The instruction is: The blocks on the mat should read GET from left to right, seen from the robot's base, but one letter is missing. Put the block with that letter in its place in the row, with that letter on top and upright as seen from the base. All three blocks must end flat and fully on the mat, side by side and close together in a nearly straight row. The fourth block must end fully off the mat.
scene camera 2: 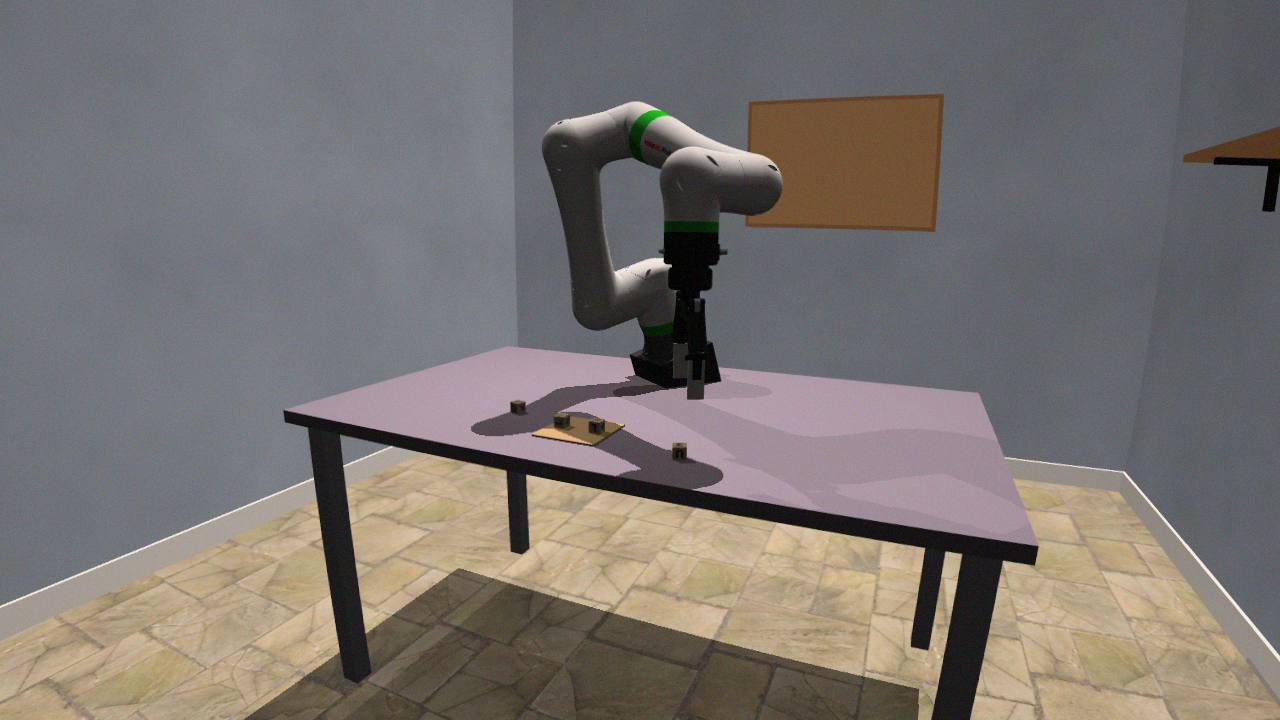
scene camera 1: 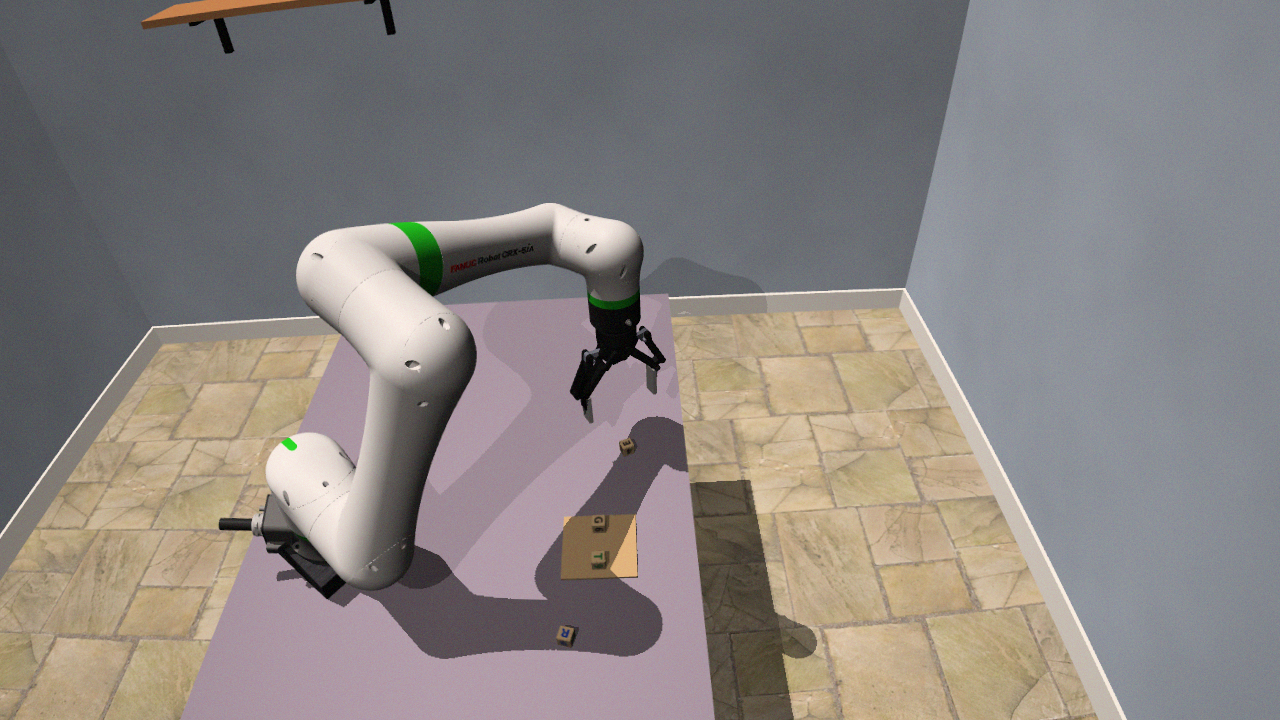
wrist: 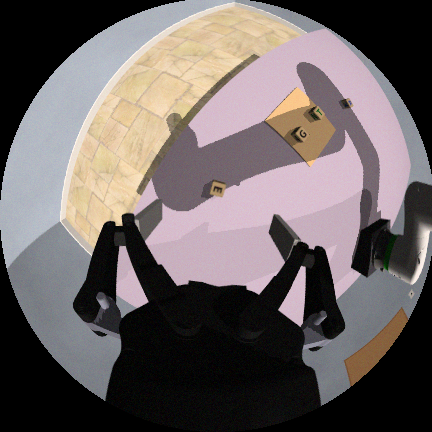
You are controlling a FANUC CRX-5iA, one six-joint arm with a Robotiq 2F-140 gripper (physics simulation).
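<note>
The E block (scene camera 1: 627,445) (scene camera 2: 679,451) (wrist: 217,188) lies on the table off the mat, its E on top in the wrist view. The G block (scene camera 1: 598,522) (scene camera 2: 597,427) (wrist: 300,134) and the T block (scene camera 1: 598,559) (scene camera 2: 561,420) (wrist: 316,113) sit on the tan mat (scene camera 1: 623,567) (scene camera 2: 577,436) (wrist: 310,159), letters up, with a gap between them. The R block (scene camera 1: 565,634) (scene camera 2: 518,406) (wrist: 347,103) lies off the mat, beyond the T side. My gripper (scene camera 1: 619,401) (scene camera 2: 688,380) (wrist: 216,216) is wide open and empty, above the table beside the E block, not around it.
The purple table (scene camera 1: 501,689) (scene camera 2: 429,385) (wrist: 240,270) carries the robot's black base (scene camera 1: 308,568) (scene camera 2: 648,367) (wrist: 370,247). The E block lies near the table's far long edge. Arm shadows cross the mat and blocks. A wall shelf (scene camera 1: 259,10) is high up.
</note>
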